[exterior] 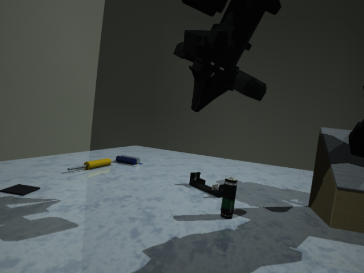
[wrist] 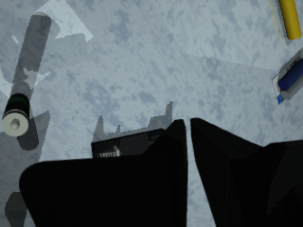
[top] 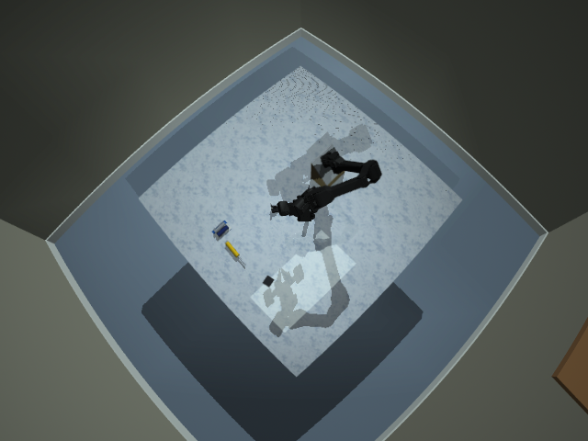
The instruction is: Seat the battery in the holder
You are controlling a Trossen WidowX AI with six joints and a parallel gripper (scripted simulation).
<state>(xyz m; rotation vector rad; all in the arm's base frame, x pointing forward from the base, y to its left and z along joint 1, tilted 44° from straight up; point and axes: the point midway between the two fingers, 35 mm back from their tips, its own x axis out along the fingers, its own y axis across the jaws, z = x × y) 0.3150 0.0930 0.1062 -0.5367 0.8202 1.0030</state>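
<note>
My gripper tip is 140 mm above the battery, 90 mm past it and 20 mm to the right of it. Round my gripper tip: yellow-handled screwdriver 310 mm ahead, 170 mm below, 40 mm to the right.
</note>
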